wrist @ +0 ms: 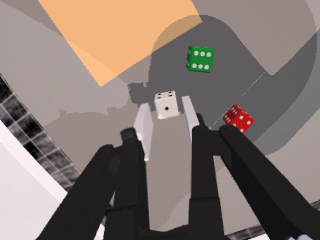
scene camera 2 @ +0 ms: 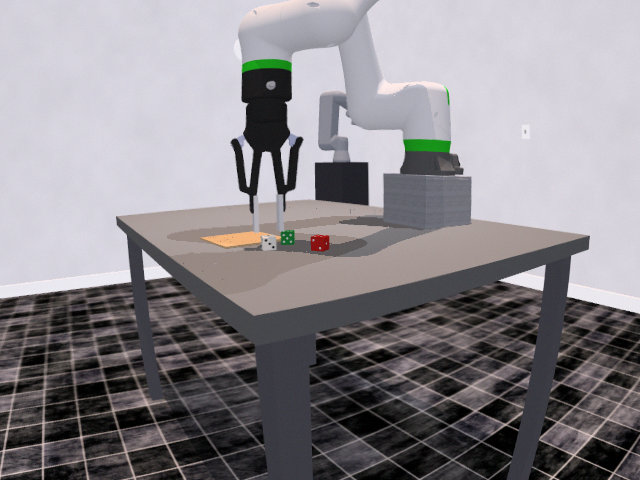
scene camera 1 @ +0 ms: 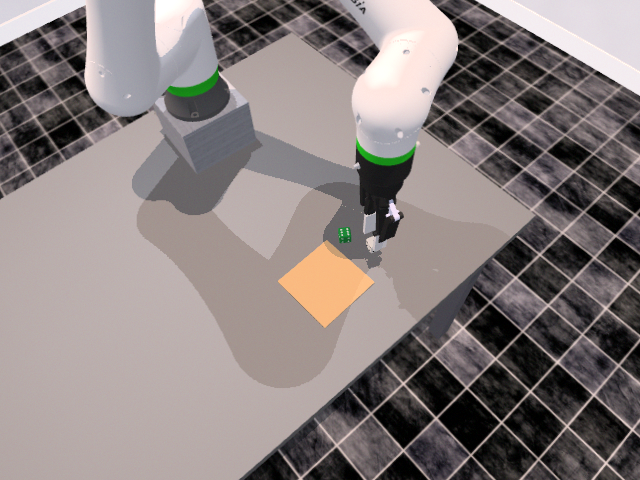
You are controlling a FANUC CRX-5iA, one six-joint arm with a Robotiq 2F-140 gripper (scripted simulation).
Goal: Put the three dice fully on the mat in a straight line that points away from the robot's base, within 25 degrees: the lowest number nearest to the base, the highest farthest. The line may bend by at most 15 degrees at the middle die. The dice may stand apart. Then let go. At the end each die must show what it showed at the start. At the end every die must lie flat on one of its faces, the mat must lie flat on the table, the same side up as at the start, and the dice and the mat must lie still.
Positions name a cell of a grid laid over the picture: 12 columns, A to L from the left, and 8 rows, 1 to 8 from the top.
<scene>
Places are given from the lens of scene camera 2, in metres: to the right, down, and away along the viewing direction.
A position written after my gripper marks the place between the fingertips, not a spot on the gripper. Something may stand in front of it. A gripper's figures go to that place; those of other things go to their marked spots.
my gripper (scene camera 2: F4): -0.09, -0.02, 0.81
orange mat (scene camera 2: E4): -0.15, 0.00, 0.92
</scene>
